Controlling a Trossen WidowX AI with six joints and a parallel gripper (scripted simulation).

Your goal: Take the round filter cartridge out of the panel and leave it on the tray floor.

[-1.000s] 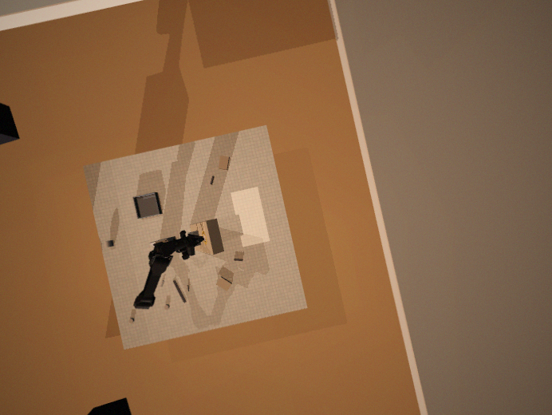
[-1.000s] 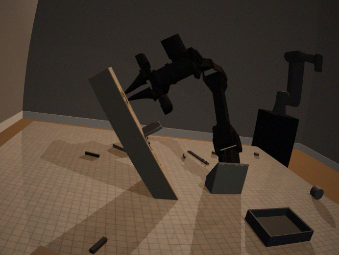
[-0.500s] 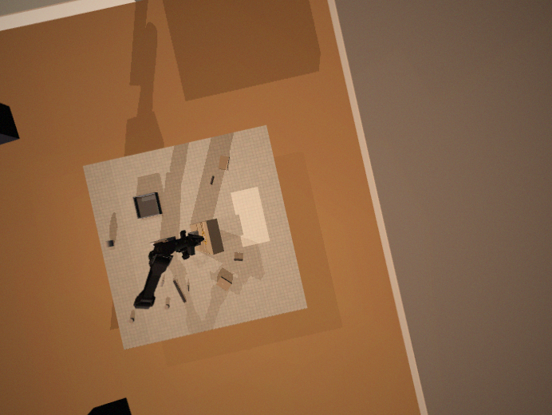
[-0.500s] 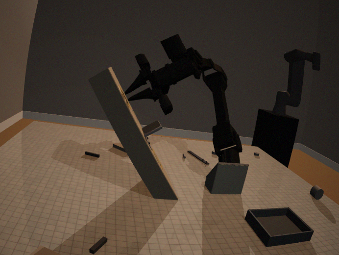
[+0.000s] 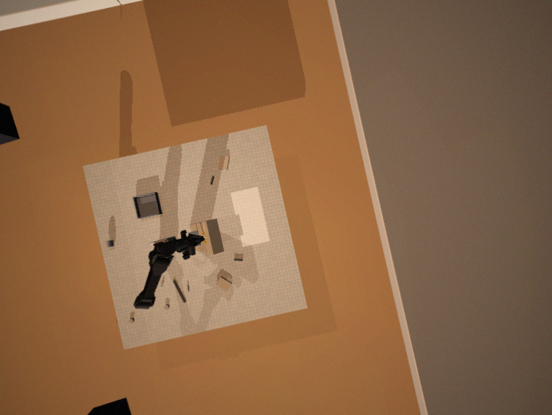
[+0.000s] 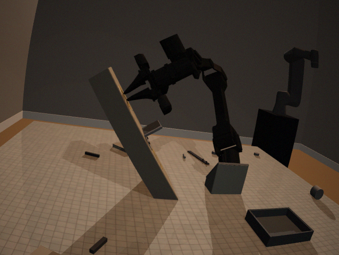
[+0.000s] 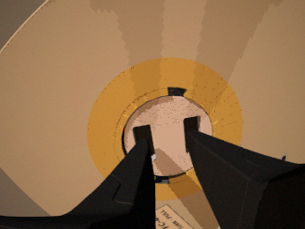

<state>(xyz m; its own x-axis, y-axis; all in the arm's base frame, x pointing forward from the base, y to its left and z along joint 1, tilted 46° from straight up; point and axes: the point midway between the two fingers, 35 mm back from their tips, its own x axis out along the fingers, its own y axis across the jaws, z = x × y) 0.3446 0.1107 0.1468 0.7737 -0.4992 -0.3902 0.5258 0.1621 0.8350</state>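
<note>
My gripper tip is now 2 cm short of the round filter cartridge and 1 cm above it. From my gripper tip the other things lie so: service panel: 3 cm behind, 9 cm below; dark bracket: 8 cm behind, 1 cm to the left, 10 cm below; dark square tray: 40 cm behind, 32 cm to the left, 25 cm below.
</note>
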